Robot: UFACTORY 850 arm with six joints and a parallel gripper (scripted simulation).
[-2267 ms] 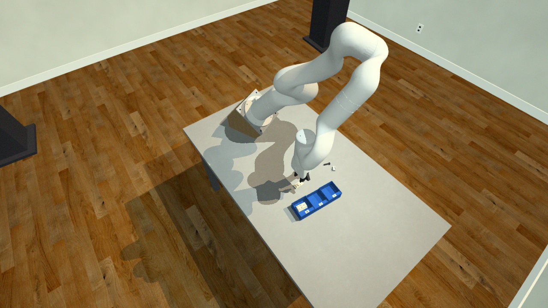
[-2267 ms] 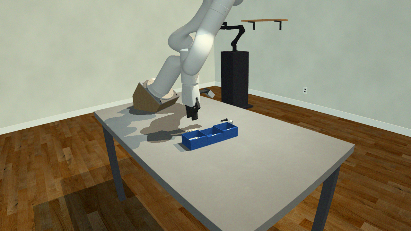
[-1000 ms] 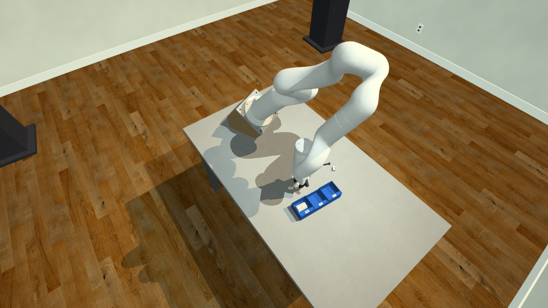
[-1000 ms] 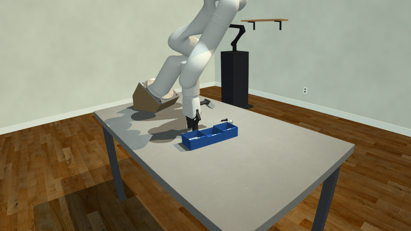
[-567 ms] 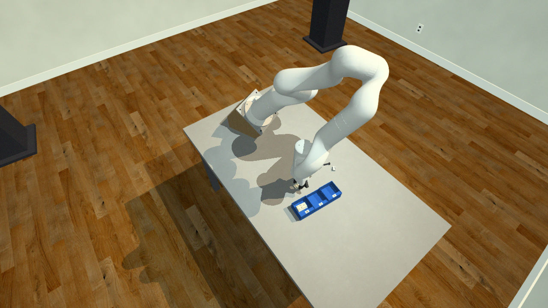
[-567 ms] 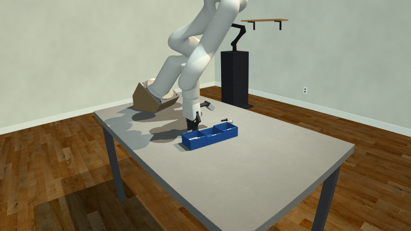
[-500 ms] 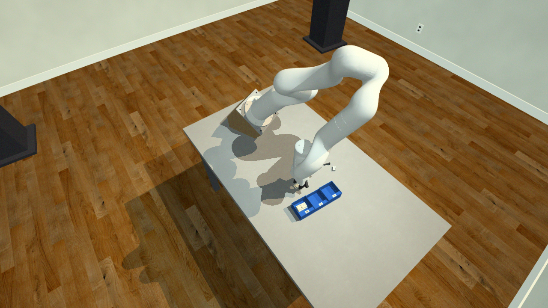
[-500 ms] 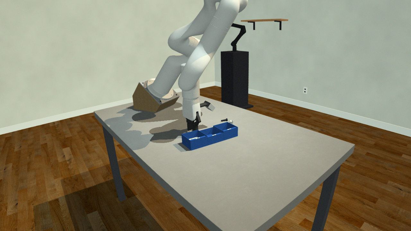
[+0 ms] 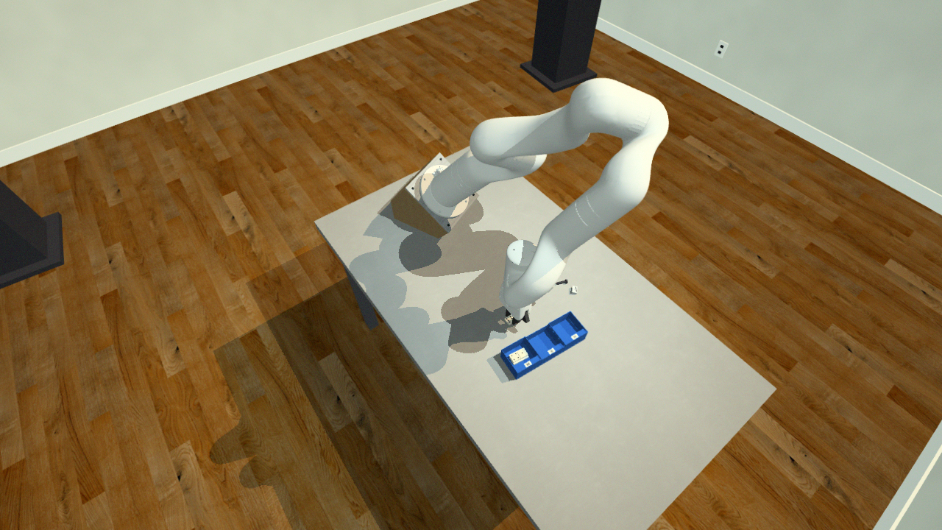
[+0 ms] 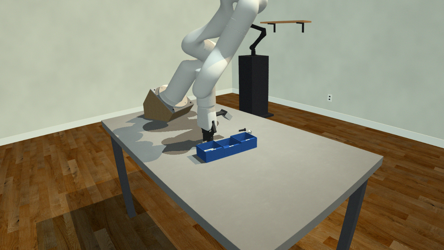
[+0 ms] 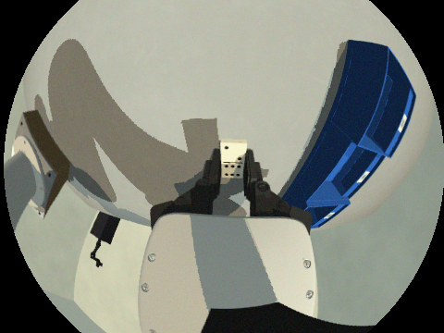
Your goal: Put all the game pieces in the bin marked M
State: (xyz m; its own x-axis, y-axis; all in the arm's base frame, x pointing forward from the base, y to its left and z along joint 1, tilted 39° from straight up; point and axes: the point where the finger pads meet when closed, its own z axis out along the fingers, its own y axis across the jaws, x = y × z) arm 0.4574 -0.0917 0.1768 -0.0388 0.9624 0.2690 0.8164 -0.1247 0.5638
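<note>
The white domino is 12 cm ahead of my hand, 6 cm to the right of it and 1 cm below it. Round my hand: blue three-part bin: 13 cm ahead, 2 cm to the left; then white part: 23 cm to the left, 2 cm ahead, 1 cm below; then black bolt: 22 cm to the left, 2 cm below, 2 cm behind.
</note>
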